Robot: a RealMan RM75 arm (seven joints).
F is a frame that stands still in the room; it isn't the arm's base.
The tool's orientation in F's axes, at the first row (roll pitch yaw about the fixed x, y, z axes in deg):
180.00 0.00 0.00
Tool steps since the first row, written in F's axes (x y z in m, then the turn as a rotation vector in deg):
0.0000 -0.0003 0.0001 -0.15 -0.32 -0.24
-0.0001 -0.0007 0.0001 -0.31 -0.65 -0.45
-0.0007 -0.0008 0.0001 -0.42 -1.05 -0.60
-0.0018 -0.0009 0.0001 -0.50 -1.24 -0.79
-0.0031 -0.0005 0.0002 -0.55 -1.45 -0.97
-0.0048 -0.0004 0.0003 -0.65 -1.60 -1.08
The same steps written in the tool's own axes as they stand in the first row. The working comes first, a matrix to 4 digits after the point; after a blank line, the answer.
The tool's axes in the first row as the columns of a matrix, in F's axes (used below as rounded here):
1.0000 0.0000 0.0000
0.0000 -1.0000 0.0000
0.0000 0.0000 -1.0000

0.0000 0.0003 -0.0001 -0.15 0.32 0.24
-0.0001 0.0007 -0.0001 -0.31 0.65 0.45
-0.0007 0.0008 -0.0001 -0.42 1.05 0.60
-0.0018 0.0009 -0.0001 -0.50 1.24 0.79
-0.0031 0.0005 -0.0002 -0.55 1.45 0.97
-0.0048 0.0004 -0.0003 -0.65 1.60 1.08

